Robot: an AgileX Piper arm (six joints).
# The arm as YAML. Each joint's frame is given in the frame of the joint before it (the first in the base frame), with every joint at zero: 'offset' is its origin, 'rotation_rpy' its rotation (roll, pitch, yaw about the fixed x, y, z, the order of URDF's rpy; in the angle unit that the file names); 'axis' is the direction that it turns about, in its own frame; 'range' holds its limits. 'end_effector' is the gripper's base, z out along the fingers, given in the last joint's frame.
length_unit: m
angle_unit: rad
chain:
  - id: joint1
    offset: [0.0, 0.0, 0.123]
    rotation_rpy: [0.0, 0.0, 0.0]
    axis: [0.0, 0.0, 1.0]
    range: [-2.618, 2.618]
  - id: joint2
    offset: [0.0, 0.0, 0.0]
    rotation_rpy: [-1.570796, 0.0, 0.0]
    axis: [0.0, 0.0, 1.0]
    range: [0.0, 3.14]
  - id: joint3
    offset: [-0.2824, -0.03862, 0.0]
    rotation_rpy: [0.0, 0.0, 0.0]
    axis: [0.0, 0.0, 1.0]
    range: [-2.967, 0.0]
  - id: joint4
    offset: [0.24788, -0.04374, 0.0]
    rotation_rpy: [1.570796, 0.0, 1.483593]
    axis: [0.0, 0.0, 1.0]
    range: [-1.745, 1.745]
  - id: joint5
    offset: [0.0, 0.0, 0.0]
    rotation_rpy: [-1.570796, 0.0, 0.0]
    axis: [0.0, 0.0, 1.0]
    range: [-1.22, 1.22]
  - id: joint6
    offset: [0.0, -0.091, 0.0]
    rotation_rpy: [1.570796, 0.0, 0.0]
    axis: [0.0, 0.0, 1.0]
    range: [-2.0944, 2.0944]
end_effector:
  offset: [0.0, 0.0, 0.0]
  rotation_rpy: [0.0, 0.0, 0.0]
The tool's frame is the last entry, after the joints.
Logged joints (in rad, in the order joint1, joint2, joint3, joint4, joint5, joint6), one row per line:
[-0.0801 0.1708 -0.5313 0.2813 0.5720 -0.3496]
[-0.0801 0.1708 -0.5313 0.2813 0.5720 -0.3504]
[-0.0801 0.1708 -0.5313 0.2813 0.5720 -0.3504]
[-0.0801 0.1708 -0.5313 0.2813 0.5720 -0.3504]
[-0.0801 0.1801 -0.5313 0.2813 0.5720 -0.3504]
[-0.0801 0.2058 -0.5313 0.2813 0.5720 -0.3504]
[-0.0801 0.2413 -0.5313 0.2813 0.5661 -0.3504]
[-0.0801 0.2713 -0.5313 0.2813 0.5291 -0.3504]
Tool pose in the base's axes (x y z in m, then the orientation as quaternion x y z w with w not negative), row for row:
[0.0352 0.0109 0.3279 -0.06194 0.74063 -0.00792 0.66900]
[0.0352 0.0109 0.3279 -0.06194 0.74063 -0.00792 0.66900]
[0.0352 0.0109 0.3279 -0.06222 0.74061 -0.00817 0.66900]
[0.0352 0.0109 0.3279 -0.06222 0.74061 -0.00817 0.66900]
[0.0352 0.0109 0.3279 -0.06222 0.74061 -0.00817 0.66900]
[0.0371 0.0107 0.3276 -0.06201 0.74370 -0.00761 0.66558]
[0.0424 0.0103 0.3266 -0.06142 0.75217 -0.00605 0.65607]
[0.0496 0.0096 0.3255 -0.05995 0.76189 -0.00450 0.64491]
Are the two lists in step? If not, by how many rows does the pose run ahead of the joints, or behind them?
The pose runs 1 row behind the joints: the pose in row i belongs to the joints in row i - 1.
